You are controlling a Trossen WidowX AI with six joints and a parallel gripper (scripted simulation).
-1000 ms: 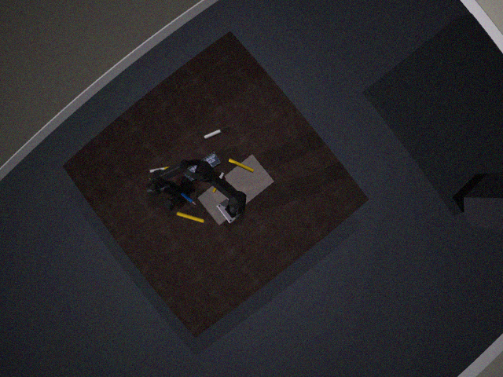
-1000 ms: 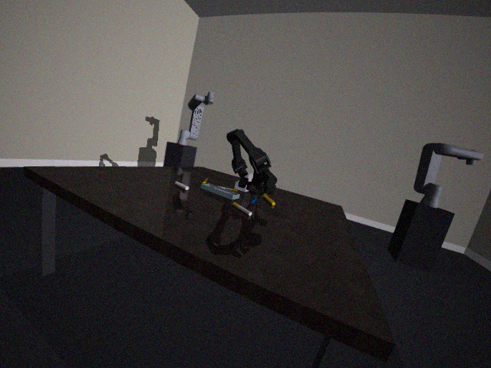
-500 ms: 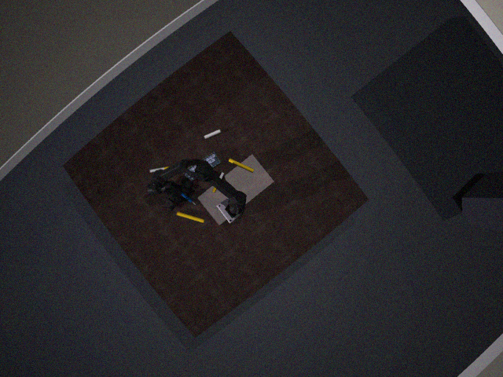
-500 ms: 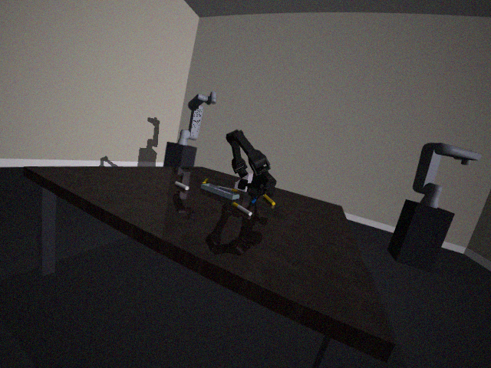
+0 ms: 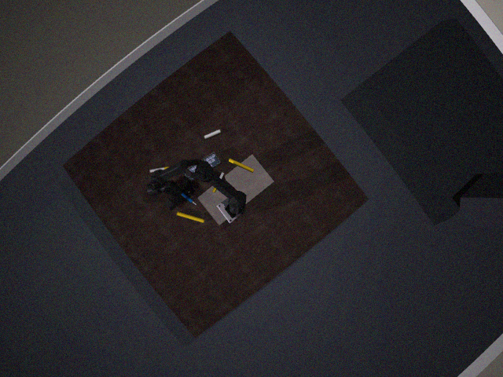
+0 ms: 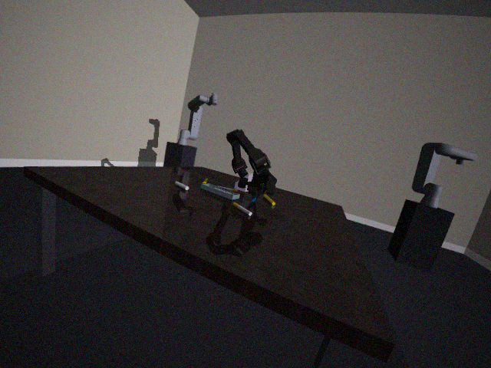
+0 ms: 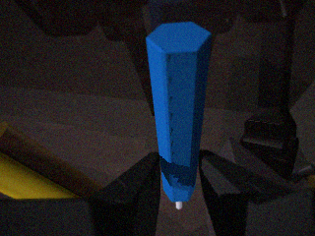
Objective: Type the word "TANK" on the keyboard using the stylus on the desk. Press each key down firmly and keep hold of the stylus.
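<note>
Right now the yellow pen is 9 cm behind my gripper tip, 6 cm to the left of it and 1 cm below it. Round my gripper tip: blue stylus: 2 cm behind.
</note>
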